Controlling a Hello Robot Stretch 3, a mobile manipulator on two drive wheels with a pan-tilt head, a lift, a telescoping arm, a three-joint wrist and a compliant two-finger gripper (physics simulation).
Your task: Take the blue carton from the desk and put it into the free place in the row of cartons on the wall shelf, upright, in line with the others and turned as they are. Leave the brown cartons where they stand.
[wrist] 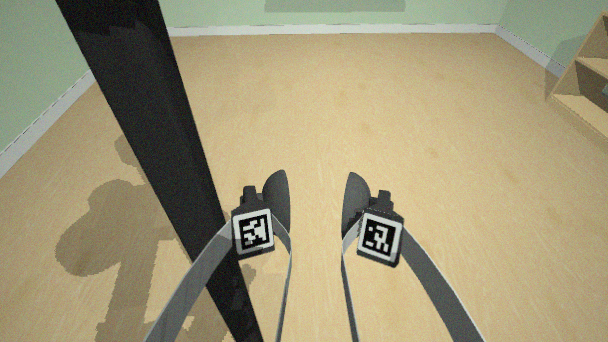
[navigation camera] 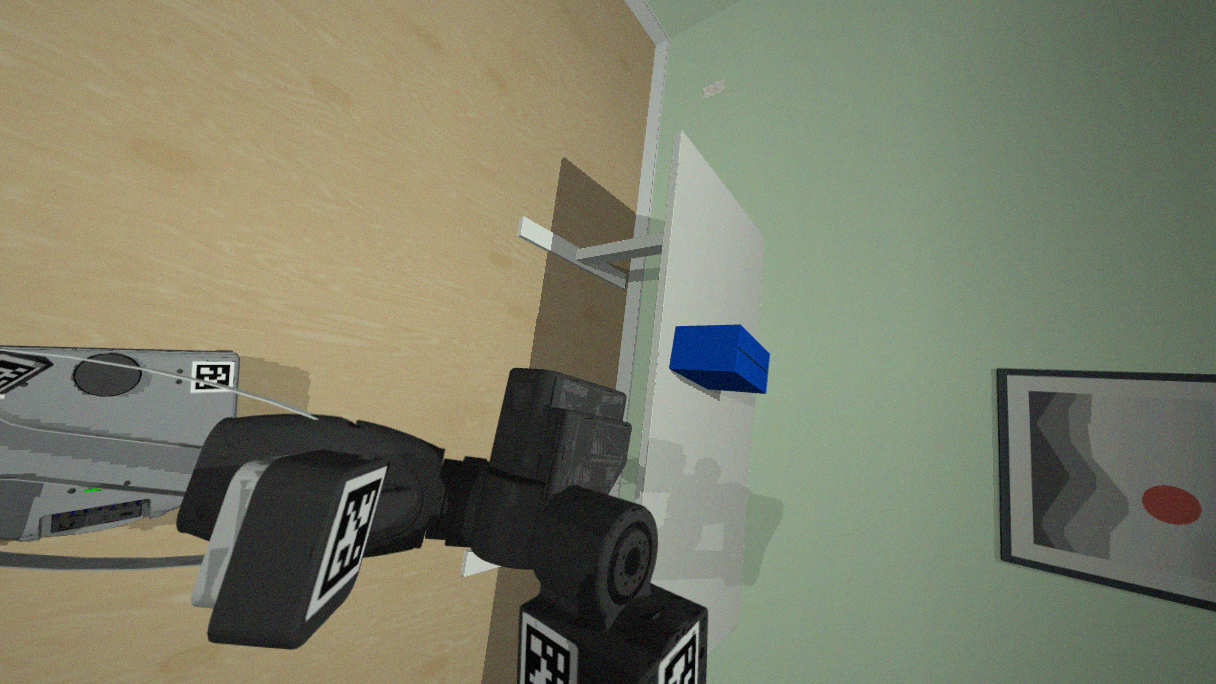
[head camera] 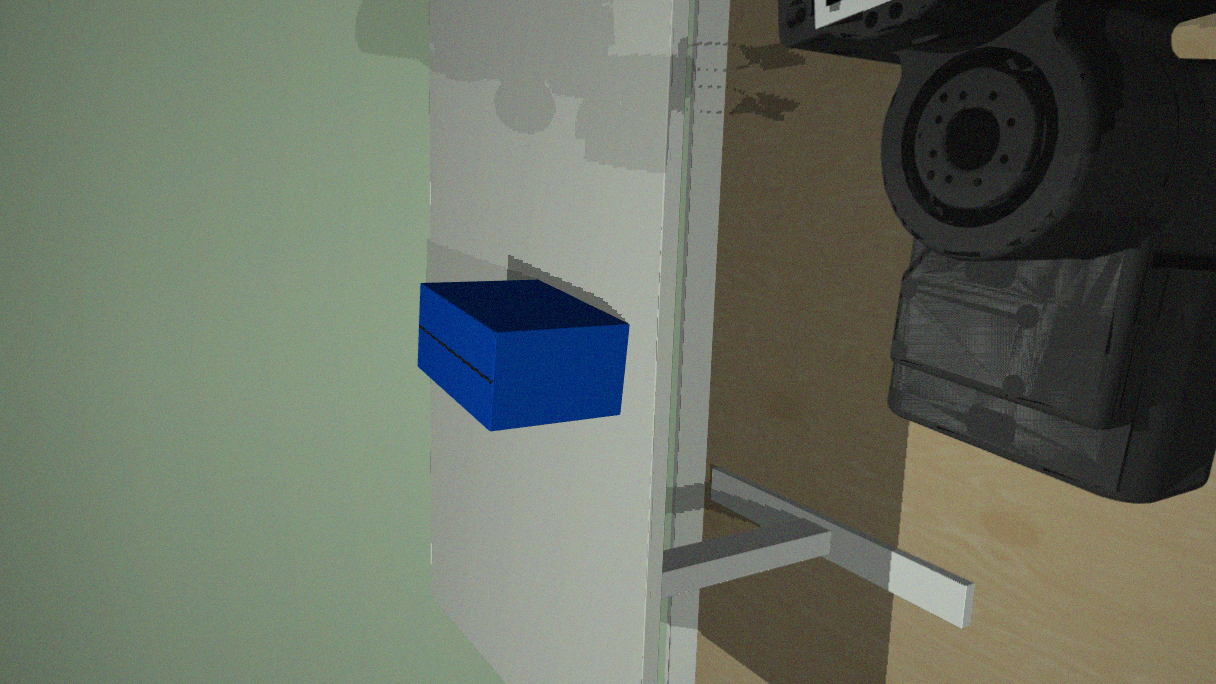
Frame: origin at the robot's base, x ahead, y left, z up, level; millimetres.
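Seen in the pictures: robot's base, origin of the base link: (navigation camera: 110, 372).
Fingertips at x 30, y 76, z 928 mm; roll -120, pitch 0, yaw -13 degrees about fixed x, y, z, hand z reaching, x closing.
Note:
Pixels of each thing's top centre, then the offset from my fingertips to it. "pt": a spot on its surface instead. Level surfaces: height alone.
- blue carton, middle of its top: (head camera: 451, 351) (navigation camera: 754, 361) dx +35, dy -1143, dz -27 mm
- white desk, its level: dz -207 mm
- desk leg, surface spot: (navigation camera: 620, 248) pt dx +483, dy -1363, dz -650 mm
The blue carton (head camera: 556, 374) (navigation camera: 707, 357) rests on the white desk (head camera: 544, 527) (navigation camera: 714, 255), near the wall side, with a thin dark line across one of its faces. My gripper (wrist: 315, 194) is open in the wrist view, its two fingertips apart with bare floor seen between them. It is off the carton, and the carton does not show in the wrist view. My dark wrist parts show beside the desk in the head and navigation views, where the fingertips cannot be made out. The wall shelf and the brown cartons do not show in these views.
A desk leg (head camera: 926, 587) (navigation camera: 620, 248) reaches out over the floor. The robot's dark mast (wrist: 165, 150) crosses the left of the wrist view. A wooden shelf unit (wrist: 580, 111) stands at the right there. A framed picture (navigation camera: 1003, 476) hangs on the green wall.

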